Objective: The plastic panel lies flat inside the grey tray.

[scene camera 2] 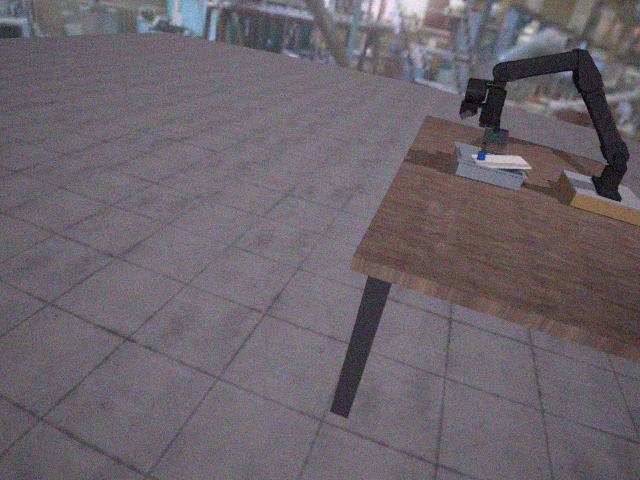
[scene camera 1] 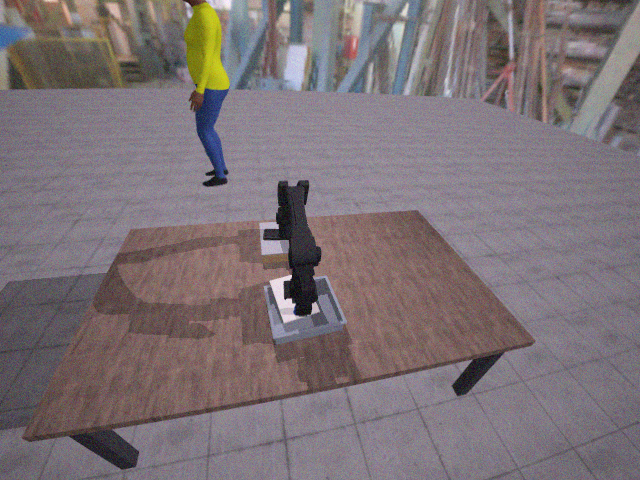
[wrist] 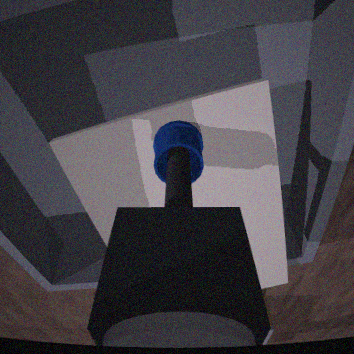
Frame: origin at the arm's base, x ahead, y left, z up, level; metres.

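Seen in the pictures: hand, its tool point: (scene camera 2: pixel 480 161) (wrist: pixel 178 135); arm's base, origin of its link: (scene camera 2: pixel 605 189) (scene camera 1: pixel 285 235).
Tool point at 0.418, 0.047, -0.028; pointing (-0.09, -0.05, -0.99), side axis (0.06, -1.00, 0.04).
Observation:
Pixels of each thing's top centre, then the offset from my tool point to it, as dx, dy, dz. Level surfaces: height alone.
- white plastic panel, centre of its top: (wrist: pixel 192 249) (scene camera 1: pixel 294 292) (scene camera 2: pixel 502 155) -0.063, -0.012, +0.040
- grey tray, centre of its top: (wrist: pixel 143 190) (scene camera 1: pixel 303 303) (scene camera 2: pixel 488 158) -0.022, +0.020, +0.027
- wooden table, height of its surface: dz -0.023
The white plastic panel (scene camera 1: pixel 284 307) (scene camera 2: pixel 505 162) (wrist: pixel 242 211) hangs on my blue suction cup (scene camera 1: pixel 298 310) (scene camera 2: pixel 481 155) (wrist: pixel 178 150), which presses on its top face. The panel sits over the grey tray (scene camera 1: pixel 310 330) (scene camera 2: pixel 485 175) (wrist: pixel 175 67), turned askew to the tray's walls. In scene camera 2 it is at rim height and slightly tilted, with its far end reaching past the tray's rim. In the wrist view one corner reaches over the wooden table (wrist: pixel 305 302). The arm hides part of the panel in scene camera 1.
The tray stands near the middle of the wooden table (scene camera 1: pixel 413 286) (scene camera 2: pixel 461 248). The arm's base block (scene camera 1: pixel 272 249) sits just behind the tray. A person in a yellow shirt (scene camera 1: pixel 205 57) stands on the floor beyond the table's far left.

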